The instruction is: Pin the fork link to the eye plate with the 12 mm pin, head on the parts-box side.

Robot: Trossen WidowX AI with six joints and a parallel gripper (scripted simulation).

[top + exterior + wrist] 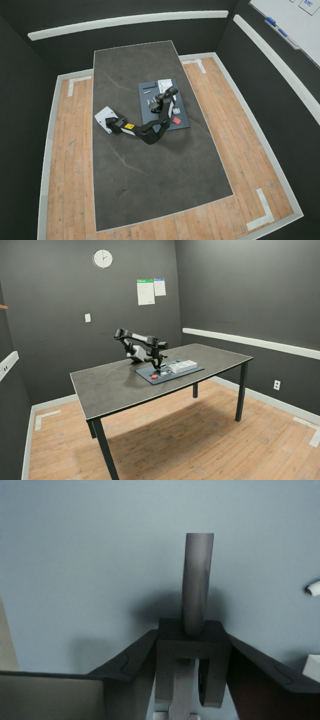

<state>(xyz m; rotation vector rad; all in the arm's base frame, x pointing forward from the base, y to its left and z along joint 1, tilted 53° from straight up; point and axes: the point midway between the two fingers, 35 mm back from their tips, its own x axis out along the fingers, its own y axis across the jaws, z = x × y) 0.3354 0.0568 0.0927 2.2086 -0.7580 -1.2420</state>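
My gripper is now 4 cm short of the eye plate, 1 cm to the left of it and 5 cm above it. Round my hand: grey block: 11 cm ahead, 3 cm to the right, 5 cm below; red block: 8 cm ahead, 10 cm to the right, 6 cm below; blue-grey mat: 5 cm ahead, 9 cm to the left, 7 cm below.
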